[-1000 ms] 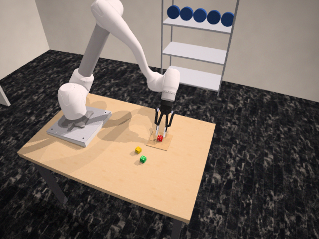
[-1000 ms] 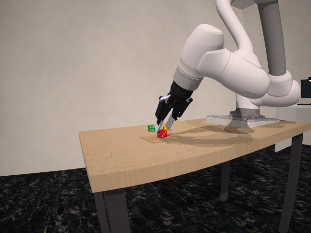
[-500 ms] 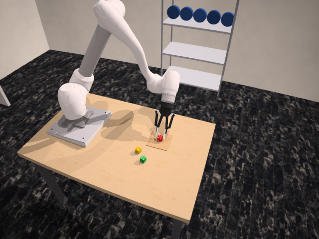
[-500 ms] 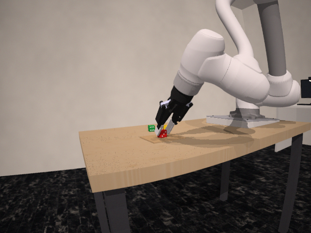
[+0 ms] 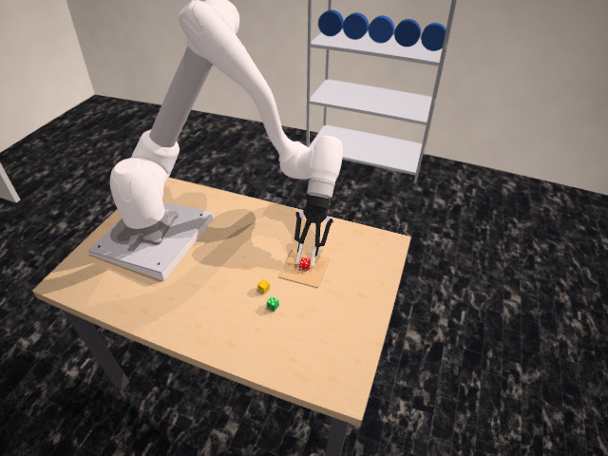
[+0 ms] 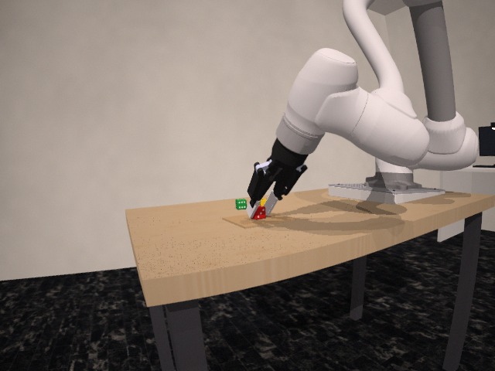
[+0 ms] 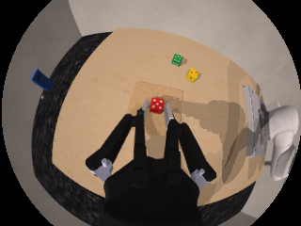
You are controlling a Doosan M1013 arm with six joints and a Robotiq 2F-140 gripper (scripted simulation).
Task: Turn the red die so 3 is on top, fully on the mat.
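Now: hand 20 mm to the left of the red die and 20 mm above it. Round my hand: mat (40 mm below, 20 mm to the right); green die (200 mm to the right, 70 mm behind, 30 mm below); yellow die (140 mm to the right, 120 mm behind, 30 mm below).
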